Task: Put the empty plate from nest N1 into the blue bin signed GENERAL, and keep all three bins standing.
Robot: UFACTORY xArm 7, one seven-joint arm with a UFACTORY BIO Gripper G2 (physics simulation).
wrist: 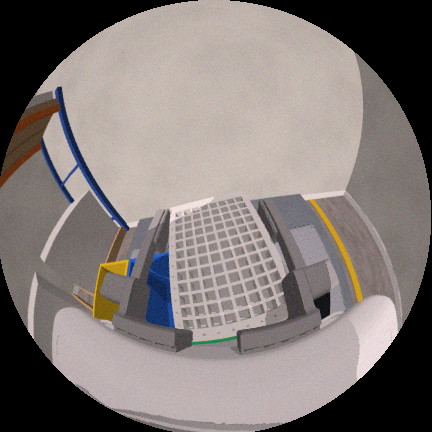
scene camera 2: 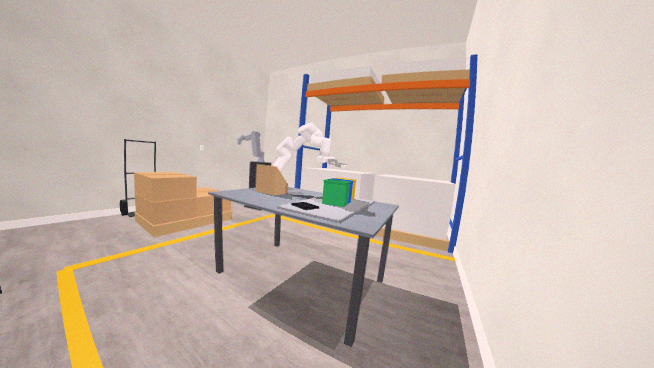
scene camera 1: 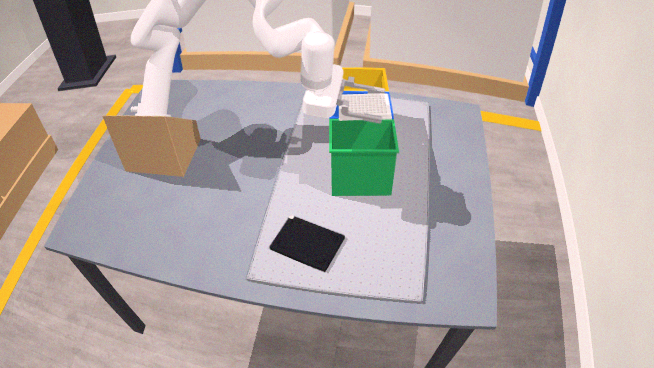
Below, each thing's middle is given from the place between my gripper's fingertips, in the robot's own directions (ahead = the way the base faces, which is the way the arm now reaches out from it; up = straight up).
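Labels:
Yellow bin (scene camera 1: 376, 77), from my hand: 210 mm below, 290 mm to the left, 50 mm behind. Blue bin (wrist: 159, 309), from my hand: 50 mm behind, 150 mm to the left, 210 mm below. White well plate (scene camera 1: 378, 104): 50 mm behind my hand. My gripper: 20 mm to the right of the green bin (scene camera 1: 363, 154), 50 mm past it, 210 mm above it.

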